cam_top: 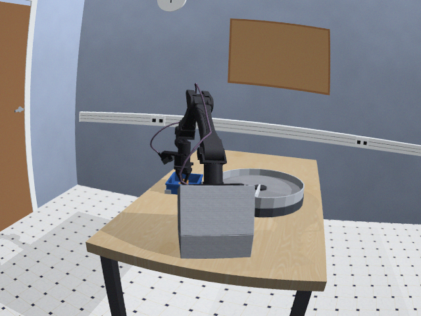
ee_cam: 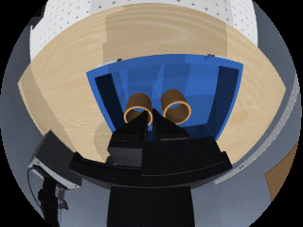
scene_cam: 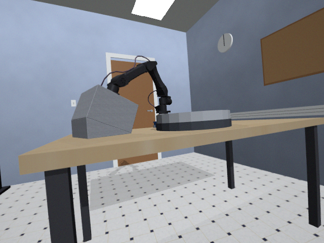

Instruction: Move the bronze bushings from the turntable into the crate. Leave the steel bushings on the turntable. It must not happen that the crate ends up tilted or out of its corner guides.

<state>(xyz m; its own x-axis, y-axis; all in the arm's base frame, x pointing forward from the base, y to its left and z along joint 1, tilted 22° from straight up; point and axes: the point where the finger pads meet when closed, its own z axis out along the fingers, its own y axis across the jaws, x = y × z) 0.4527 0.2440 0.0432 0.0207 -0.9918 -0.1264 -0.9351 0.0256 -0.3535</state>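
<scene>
My gripper is now 30 mm short of the blue crate, 10 mm to the right of it and 10 mm above it. From my hand the other things lie so: grey turntable (20 mm ahead, 350 mm to the right, 10 mm above).
</scene>
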